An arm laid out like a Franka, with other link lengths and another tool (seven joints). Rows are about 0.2 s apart.
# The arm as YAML. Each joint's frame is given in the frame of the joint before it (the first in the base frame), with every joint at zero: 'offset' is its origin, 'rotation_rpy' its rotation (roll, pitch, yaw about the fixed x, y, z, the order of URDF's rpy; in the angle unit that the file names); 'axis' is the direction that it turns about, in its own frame. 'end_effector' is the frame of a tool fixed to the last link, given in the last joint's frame.
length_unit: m
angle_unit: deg
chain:
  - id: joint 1
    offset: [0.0, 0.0, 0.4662]
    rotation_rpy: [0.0, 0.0, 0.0]
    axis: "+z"
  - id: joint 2
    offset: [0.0, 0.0, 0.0]
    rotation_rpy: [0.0, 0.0, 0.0]
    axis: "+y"
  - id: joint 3
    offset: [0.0, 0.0, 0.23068]
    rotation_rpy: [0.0, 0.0, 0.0]
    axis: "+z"
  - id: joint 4
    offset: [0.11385, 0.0, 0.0]
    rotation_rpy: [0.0, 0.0, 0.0]
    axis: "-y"
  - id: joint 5
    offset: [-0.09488, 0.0, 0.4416]
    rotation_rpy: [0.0, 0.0, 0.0]
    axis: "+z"
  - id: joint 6
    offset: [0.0, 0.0, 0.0]
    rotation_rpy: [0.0, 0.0, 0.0]
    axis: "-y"
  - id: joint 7
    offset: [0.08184, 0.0, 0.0]
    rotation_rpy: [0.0, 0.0, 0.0]
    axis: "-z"
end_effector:
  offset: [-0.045, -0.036, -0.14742]
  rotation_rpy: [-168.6, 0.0, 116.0]
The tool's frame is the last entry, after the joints.
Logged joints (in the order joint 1, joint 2, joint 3, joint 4, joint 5, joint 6, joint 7), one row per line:
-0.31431 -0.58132 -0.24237 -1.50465 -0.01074 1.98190 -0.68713
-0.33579 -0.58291 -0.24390 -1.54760 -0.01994 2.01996 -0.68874
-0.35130 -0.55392 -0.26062 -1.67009 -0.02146 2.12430 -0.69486
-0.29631 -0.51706 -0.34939 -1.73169 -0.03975 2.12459 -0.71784
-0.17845 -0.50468 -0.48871 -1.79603 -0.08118 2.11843 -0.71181
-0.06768 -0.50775 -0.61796 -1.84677 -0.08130 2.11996 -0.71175
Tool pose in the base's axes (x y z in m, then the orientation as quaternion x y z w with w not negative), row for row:
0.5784 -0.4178 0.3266 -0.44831 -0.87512 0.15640 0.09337
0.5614 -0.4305 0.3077 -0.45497 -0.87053 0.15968 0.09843
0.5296 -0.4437 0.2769 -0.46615 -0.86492 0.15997 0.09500
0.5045 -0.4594 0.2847 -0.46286 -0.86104 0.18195 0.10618
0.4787 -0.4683 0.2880 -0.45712 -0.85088 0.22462 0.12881
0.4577 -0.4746 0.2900 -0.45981 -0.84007 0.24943 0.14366
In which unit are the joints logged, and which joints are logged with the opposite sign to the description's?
The joints are logged in radians. Opposite sign: joint 2.
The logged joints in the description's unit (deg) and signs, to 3 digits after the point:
-18.009 33.307 -13.887 -86.210 -0.615 113.555 -39.370
-19.239 33.398 -13.974 -88.671 -1.142 115.735 -39.462
-20.128 31.737 -14.932 -95.689 -1.230 121.713 -39.813
-16.977 29.625 -20.019 -99.219 -2.278 121.730 -41.129
-10.224 28.916 -28.001 -102.905 -4.651 121.377 -40.784
-3.878 29.092 -35.406 -105.812 -4.658 121.465 -40.780

